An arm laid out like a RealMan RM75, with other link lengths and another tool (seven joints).
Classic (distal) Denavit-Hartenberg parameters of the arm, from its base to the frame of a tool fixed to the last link. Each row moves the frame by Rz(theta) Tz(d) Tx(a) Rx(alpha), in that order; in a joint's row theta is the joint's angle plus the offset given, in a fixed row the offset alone. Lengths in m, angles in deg.
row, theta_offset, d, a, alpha
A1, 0, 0.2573, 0, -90
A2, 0, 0, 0, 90
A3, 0, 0.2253, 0, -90
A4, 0, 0, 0, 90
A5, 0, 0.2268, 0, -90
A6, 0, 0, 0, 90
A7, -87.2, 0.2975, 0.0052, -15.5
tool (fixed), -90, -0.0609, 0, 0
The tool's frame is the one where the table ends.
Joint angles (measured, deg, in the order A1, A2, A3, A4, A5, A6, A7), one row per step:
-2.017, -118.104, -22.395, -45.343, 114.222, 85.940, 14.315
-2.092, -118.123, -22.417, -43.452, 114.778, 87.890, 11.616
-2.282, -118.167, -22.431, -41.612, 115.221, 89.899, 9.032
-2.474, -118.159, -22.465, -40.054, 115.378, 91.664, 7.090
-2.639, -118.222, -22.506, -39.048, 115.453, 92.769, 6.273
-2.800, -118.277, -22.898, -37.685, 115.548, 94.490, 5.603
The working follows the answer.
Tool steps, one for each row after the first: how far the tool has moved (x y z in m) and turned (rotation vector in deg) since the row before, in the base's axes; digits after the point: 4 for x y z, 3 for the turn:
-0.0030, -0.0025, 0.0055, 0.705, -1.023, -1.064
-0.0020, -0.0022, 0.0057, 0.746, -1.015, -1.196
-0.0023, -0.0018, 0.0058, 0.800, -0.638, -0.895
-0.0011, -0.0010, 0.0035, 0.610, -0.063, -0.521
-0.0022, -0.0012, 0.0073, 1.426, 0.311, -0.524

Tool pose at each row, in the base's axes (x y z in m, rotation vector in deg; rounded; the steps above come from the unrounded poses):
-0.2251, 0.3054, -0.0307, -17.721, 77.630, 91.901
-0.2280, 0.3028, -0.0252, -17.312, 76.219, 91.107
-0.2300, 0.3006, -0.0195, -16.780, 74.777, 90.226
-0.2322, 0.2988, -0.0137, -16.142, 73.595, 89.749
-0.2333, 0.2978, -0.0102, -15.450, 73.028, 89.655
-0.2355, 0.2965, -0.0029, -13.959, 72.081, 90.156

